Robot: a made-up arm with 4 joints. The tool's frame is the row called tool. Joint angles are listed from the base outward. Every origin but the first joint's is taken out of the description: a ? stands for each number. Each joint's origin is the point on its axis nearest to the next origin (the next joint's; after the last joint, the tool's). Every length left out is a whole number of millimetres.
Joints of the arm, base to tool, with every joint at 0 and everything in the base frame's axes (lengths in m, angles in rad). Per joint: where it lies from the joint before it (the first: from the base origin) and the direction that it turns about. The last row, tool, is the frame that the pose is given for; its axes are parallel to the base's.
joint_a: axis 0 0 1 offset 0 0 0.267
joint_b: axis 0 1 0 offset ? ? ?
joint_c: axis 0 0 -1 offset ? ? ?
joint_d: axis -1 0 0 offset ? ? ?
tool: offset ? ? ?
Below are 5 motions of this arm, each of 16 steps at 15 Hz.
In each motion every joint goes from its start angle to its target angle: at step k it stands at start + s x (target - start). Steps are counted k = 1, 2, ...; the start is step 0. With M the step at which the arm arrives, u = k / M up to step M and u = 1 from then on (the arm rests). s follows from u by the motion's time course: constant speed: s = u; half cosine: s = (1 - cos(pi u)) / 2; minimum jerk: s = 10 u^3 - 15 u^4 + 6 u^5.
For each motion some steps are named. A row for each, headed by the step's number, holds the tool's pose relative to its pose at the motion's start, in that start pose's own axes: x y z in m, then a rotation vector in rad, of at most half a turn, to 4 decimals.
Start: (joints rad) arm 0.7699 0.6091 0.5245 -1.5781
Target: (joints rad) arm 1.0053 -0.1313 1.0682 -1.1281
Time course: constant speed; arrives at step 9
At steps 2, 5, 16:
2: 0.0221 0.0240 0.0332 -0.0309 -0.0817 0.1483
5: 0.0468 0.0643 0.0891 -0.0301 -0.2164 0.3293
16: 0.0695 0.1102 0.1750 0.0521 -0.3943 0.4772

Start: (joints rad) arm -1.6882 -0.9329 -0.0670 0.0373
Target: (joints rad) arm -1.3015 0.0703 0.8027 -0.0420
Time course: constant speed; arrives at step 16
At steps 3, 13, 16:
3: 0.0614 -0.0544 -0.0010 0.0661 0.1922 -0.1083
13: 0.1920 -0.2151 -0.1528 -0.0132 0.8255 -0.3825
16: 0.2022 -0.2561 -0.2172 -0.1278 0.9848 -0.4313

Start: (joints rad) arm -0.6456 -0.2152 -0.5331 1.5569
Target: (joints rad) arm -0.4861 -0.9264 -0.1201 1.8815
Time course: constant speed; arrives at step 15
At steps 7, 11, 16:
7: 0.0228 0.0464 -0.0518 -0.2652 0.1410 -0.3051
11: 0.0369 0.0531 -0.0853 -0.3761 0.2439 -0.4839
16: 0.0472 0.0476 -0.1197 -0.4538 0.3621 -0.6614

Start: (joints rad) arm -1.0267 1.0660 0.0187 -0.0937
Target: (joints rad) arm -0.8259 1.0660 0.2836 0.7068
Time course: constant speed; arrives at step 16
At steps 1, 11, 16:
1: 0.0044 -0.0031 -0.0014 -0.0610 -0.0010 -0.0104
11: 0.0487 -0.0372 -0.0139 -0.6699 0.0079 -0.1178
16: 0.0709 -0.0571 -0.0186 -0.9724 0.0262 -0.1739

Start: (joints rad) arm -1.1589 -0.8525 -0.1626 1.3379
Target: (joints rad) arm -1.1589 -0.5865 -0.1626 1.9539
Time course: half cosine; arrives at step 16
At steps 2, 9, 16:
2: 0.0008 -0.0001 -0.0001 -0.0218 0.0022 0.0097
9: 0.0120 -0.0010 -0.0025 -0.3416 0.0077 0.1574
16: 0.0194 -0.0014 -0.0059 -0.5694 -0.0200 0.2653

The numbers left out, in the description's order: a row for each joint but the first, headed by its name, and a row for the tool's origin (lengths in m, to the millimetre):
joint_b: -0.124 -0.167 0
joint_c: -0.227 0 0.078
joint_d: 0.221 0.316 0
tool: 0 0.003 0.024

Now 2 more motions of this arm.
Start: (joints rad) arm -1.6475 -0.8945 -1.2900 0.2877
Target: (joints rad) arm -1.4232 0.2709 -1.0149 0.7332
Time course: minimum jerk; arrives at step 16
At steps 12, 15, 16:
12: 0.0469 -0.4169 0.2089 0.5900 0.3038 0.1304
15: 0.0597 -0.4631 0.2009 0.6464 0.3483 0.1751
16: 0.0600 -0.4640 0.2006 0.6476 0.3493 0.1762

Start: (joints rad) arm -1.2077 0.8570 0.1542 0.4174
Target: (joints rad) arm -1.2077 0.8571 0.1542 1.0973
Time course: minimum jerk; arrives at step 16
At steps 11, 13, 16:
11: 0.0000 0.0122 -0.0052 -0.5575 0.0001 0.0001
13: 0.0000 0.0139 -0.0067 -0.6468 0.0001 0.0001
16: 0.0000 0.0144 -0.0072 -0.6799 0.0001 0.0001

